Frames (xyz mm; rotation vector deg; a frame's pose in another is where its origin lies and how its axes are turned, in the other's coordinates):
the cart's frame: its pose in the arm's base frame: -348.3 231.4 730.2 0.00 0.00 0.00
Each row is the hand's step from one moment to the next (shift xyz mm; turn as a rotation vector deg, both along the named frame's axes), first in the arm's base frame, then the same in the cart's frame.
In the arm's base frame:
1: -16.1 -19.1 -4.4 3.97 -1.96 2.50
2: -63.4 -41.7 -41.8 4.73 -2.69 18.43
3: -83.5 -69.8 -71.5 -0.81 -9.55 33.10
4: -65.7 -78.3 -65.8 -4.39 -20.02 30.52
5: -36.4 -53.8 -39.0 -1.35 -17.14 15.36
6: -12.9 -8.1 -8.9 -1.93 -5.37 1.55
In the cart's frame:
1: -16.1 -19.1 -4.4 3.97 -1.96 2.50
2: -63.4 -41.7 -41.8 4.73 -2.69 18.43
3: -83.5 -69.8 -71.5 -0.81 -9.55 33.10
4: -65.7 -78.3 -65.8 -4.39 -20.02 30.52
5: -36.4 -53.8 -39.0 -1.35 -17.14 15.36
6: -12.9 -8.1 -8.9 -1.93 -5.37 1.55

